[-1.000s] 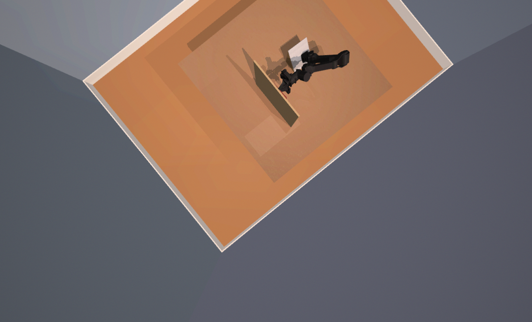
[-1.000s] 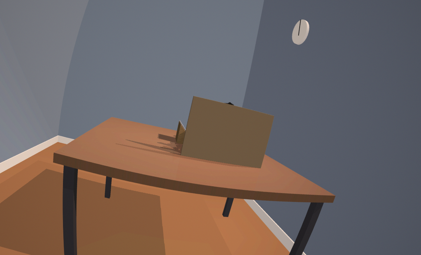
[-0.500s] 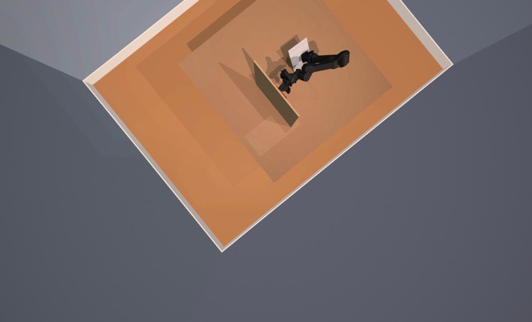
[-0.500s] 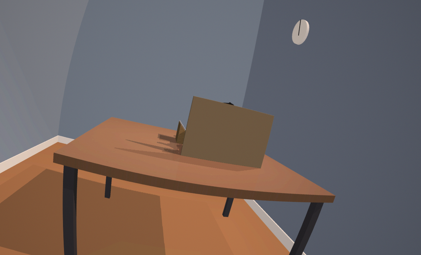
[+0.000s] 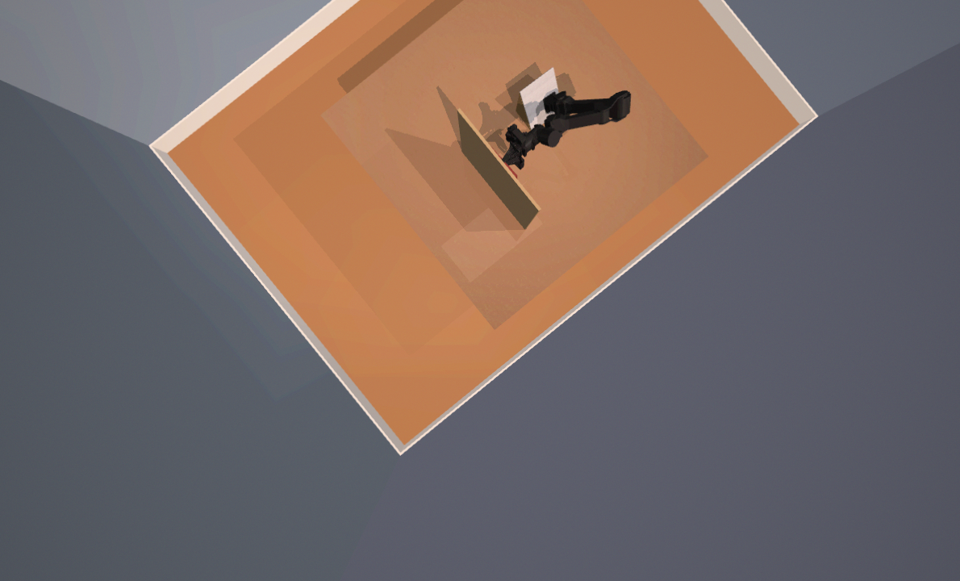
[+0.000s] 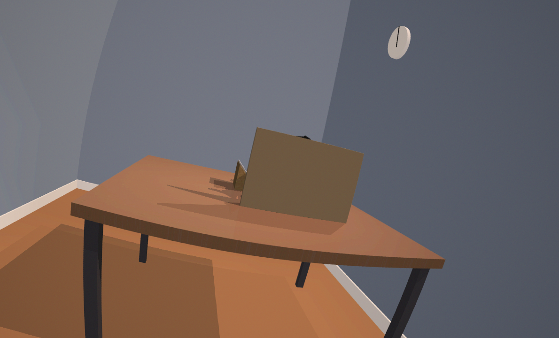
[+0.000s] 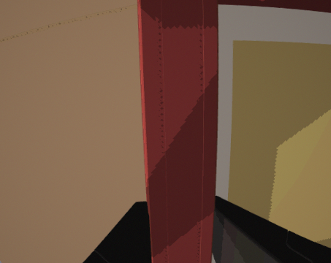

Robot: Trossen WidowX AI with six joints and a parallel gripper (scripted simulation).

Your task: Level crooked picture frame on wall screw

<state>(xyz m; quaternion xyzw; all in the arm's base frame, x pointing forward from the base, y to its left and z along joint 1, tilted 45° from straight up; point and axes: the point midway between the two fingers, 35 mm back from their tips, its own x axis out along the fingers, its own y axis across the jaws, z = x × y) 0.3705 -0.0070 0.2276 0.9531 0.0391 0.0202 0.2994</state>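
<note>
Right now the red picture frame is 5 cm below my gripper tip, 1 cm to the left of it and 1 cm ahead of it. Round my gripper tip: tan wall board 7 cm below, 2 cm ahead, 1 cm to the left.
</note>
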